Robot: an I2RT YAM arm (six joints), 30 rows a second.
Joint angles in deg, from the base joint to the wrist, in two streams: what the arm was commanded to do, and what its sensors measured. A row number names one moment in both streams.
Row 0, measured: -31.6 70.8 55.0 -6.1 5.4 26.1
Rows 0 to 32, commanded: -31.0 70.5 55.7 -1.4 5.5 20.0; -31.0 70.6 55.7 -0.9 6.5 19.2; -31.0 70.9 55.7 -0.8 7.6 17.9; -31.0 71.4 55.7 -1.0 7.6 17.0; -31.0 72.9 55.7 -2.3 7.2 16.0; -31.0 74.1 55.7 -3.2 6.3 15.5; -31.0 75.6 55.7 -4.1 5.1 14.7; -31.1 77.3 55.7 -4.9 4.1 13.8; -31.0 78.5 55.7 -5.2 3.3 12.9; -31.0 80.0 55.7 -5.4 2.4 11.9; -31.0 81.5 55.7 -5.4 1.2 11.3; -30.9 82.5 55.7 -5.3 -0.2 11.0; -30.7 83.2 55.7 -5.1 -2.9 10.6; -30.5 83.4 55.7 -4.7 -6.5 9.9; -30.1 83.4 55.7 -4.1 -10.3 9.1; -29.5 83.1 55.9 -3.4 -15.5 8.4; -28.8 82.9 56.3 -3.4 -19.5 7.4; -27.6 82.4 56.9 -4.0 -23.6 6.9; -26.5 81.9 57.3 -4.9 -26.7 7.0; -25.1 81.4 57.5 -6.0 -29.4 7.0; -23.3 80.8 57.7 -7.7 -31.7 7.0; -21.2 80.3 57.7 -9.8 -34.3 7.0; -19.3 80.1 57.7 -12.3 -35.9 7.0; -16.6 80.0 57.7 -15.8 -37.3 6.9; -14.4 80.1 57.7 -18.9 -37.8 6.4; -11.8 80.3 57.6 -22.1 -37.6 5.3; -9.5 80.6 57.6 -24.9 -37.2 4.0; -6.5 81.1 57.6 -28.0 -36.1 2.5; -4.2 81.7 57.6 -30.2 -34.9 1.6; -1.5 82.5 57.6 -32.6 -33.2 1.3; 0.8 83.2 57.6 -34.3 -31.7 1.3; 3.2 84.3 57.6 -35.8 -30.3 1.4; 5.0 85.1 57.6 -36.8 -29.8 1.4
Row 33, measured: 0.2 82.6 57.3 -34.7 -32.1 3.7
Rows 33 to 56, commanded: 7.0 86.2 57.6 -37.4 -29.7 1.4; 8.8 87.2 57.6 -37.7 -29.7 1.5; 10.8 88.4 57.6 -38.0 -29.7 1.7; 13.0 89.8 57.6 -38.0 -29.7 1.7; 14.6 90.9 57.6 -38.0 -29.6 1.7; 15.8 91.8 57.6 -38.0 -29.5 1.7; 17.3 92.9 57.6 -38.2 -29.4 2.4; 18.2 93.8 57.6 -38.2 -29.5 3.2; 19.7 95.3 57.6 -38.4 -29.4 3.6; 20.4 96.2 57.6 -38.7 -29.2 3.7; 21.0 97.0 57.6 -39.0 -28.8 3.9; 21.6 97.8 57.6 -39.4 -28.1 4.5; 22.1 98.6 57.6 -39.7 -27.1 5.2; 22.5 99.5 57.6 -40.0 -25.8 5.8; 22.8 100.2 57.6 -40.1 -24.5 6.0; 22.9 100.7 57.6 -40.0 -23.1 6.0; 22.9 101.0 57.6 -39.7 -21.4 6.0; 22.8 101.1 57.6 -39.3 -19.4 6.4; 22.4 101.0 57.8 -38.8 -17.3 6.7; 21.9 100.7 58.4 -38.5 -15.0 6.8; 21.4 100.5 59.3 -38.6 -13.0 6.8; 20.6 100.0 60.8 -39.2 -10.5 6.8; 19.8 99.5 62.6 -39.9 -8.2 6.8; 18.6 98.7 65.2 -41.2 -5.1 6.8
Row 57, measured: 21.4 101.0 58.9 -39.9 -16.5 5.9
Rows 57 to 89, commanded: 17.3 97.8 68.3 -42.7 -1.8 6.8; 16.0 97.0 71.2 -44.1 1.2 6.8; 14.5 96.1 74.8 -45.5 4.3 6.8; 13.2 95.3 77.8 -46.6 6.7 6.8; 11.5 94.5 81.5 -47.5 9.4 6.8; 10.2 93.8 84.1 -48.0 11.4 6.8; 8.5 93.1 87.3 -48.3 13.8 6.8; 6.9 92.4 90.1 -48.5 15.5 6.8; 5.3 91.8 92.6 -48.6 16.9 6.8; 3.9 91.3 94.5 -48.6 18.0 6.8; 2.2 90.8 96.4 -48.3 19.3 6.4; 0.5 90.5 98.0 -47.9 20.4 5.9; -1.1 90.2 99.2 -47.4 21.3 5.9; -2.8 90.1 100.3 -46.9 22.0 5.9; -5.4 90.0 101.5 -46.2 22.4 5.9; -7.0 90.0 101.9 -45.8 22.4 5.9; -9.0 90.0 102.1 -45.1 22.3 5.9; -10.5 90.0 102.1 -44.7 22.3 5.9; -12.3 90.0 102.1 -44.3 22.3 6.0; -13.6 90.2 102.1 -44.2 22.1 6.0; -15.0 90.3 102.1 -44.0 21.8 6.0; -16.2 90.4 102.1 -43.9 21.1 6.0; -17.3 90.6 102.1 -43.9 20.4 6.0; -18.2 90.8 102.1 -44.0 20.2 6.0; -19.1 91.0 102.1 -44.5 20.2 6.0; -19.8 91.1 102.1 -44.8 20.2 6.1; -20.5 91.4 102.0 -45.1 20.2 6.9; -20.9 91.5 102.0 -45.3 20.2 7.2; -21.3 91.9 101.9 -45.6 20.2 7.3; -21.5 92.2 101.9 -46.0 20.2 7.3; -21.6 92.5 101.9 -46.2 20.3 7.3; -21.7 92.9 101.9 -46.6 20.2 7.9; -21.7 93.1 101.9 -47.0 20.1 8.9
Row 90, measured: -21.5 91.9 101.7 -46.3 20.2 6.7
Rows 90 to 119, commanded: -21.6 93.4 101.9 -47.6 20.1 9.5; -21.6 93.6 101.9 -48.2 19.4 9.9; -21.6 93.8 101.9 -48.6 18.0 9.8; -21.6 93.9 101.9 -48.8 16.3 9.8; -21.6 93.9 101.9 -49.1 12.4 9.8; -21.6 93.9 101.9 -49.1 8.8 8.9; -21.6 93.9 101.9 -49.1 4.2 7.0; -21.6 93.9 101.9 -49.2 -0.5 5.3; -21.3 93.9 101.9 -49.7 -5.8 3.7; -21.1 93.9 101.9 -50.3 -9.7 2.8; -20.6 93.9 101.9 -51.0 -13.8 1.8; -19.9 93.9 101.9 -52.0 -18.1 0.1; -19.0 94.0 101.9 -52.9 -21.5 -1.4; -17.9 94.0 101.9 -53.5 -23.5 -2.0; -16.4 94.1 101.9 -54.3 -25.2 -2.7; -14.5 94.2 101.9 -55.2 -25.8 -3.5; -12.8 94.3 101.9 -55.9 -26.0 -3.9; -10.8 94.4 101.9 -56.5 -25.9 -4.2; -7.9 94.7 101.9 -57.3 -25.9 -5.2; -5.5 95.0 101.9 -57.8 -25.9 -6.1; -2.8 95.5 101.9 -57.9 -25.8 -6.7; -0.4 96.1 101.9 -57.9 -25.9 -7.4; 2.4 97.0 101.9 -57.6 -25.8 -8.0; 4.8 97.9 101.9 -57.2 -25.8 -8.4; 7.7 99.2 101.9 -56.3 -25.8 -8.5; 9.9 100.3 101.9 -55.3 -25.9 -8.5; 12.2 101.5 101.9 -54.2 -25.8 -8.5; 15.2 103.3 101.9 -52.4 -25.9 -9.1; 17.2 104.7 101.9 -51.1 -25.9 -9.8; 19.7 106.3 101.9 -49.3 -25.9 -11.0
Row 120, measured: 13.1 101.8 101.7 -51.7 -24.5 -7.2
